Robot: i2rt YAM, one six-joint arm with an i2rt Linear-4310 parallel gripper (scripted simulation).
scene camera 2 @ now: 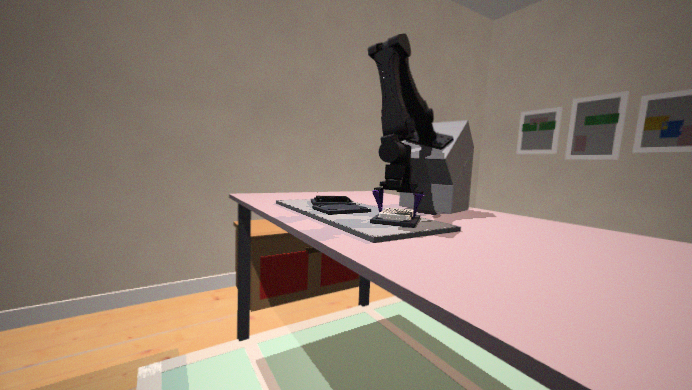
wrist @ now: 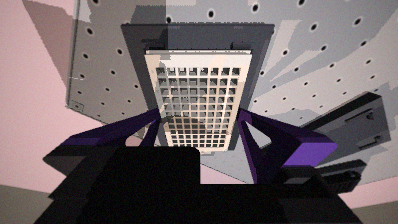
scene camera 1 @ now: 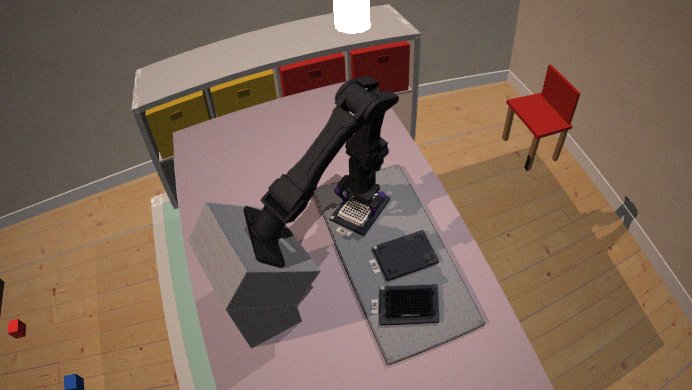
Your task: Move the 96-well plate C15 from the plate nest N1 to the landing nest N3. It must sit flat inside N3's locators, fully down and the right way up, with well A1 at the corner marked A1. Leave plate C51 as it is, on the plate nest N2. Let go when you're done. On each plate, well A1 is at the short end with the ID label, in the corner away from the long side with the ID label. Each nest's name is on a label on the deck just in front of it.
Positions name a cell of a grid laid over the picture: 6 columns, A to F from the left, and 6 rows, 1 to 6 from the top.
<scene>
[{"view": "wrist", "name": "my gripper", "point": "C4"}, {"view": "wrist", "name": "white 96-well plate C15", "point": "D3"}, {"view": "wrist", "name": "dark landing nest N3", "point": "F4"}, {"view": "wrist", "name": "dark plate nest N1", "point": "C1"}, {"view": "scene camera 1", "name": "my gripper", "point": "D4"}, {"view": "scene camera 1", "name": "black plate C51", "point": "D5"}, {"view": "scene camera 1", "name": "dark landing nest N3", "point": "D4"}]
</scene>
